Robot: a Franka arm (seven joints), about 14 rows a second.
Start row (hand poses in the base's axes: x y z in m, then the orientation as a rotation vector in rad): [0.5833, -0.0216, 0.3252, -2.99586, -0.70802, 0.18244]
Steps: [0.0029, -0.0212, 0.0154, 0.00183, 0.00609, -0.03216]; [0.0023, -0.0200, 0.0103, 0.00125, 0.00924, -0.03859]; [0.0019, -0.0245, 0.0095, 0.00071, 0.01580, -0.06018]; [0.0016, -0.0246, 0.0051, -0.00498, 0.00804, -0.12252]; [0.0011, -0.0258, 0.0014, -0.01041, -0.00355, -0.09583]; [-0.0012, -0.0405, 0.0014, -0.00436, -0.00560, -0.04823]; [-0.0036, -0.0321, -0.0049, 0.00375, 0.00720, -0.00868]
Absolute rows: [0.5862, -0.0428, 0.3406, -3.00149, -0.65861, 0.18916]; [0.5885, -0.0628, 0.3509, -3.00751, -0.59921, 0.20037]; [0.5904, -0.0873, 0.3604, -3.01534, -0.50648, 0.22013]; [0.5920, -0.1119, 0.3655, -3.03533, -0.31941, 0.22559]; [0.5931, -0.1377, 0.3669, -3.05163, -0.17290, 0.21590]; [0.5919, -0.1782, 0.3683, -3.05696, -0.09917, 0.20489]; [0.5883, -0.2103, 0.3634, -3.05211, -0.08574, 0.21490]
